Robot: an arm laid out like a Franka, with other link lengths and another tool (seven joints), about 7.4 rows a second.
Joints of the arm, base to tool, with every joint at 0 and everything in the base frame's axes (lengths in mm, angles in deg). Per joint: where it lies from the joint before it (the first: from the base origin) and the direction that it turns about. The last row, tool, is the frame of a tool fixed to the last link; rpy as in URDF.
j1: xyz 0 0 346.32 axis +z
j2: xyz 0 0 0 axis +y
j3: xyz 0 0 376.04 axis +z
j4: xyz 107.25 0 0 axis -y
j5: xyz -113.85 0 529.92 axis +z
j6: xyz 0 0 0 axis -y
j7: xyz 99.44 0 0 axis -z
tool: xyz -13 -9 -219.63 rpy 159.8 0 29.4
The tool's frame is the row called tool.
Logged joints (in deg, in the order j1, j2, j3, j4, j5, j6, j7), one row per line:
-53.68 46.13 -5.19 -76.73 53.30 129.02 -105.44
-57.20 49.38 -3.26 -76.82 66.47 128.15 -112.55
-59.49 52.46 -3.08 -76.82 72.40 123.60 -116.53
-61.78 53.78 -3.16 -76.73 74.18 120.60 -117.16
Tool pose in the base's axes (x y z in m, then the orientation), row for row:
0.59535 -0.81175 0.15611 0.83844 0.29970 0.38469 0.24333
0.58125 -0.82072 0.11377 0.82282 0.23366 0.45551 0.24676
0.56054 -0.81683 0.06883 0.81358 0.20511 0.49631 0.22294
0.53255 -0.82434 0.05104 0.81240 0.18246 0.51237 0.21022
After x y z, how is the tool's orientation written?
As a quaternion, x y z w.
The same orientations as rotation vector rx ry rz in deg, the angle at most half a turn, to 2 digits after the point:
131.25 46.91 60.22
128.57 36.51 71.18
128.72 32.45 78.53
129.41 29.06 81.61

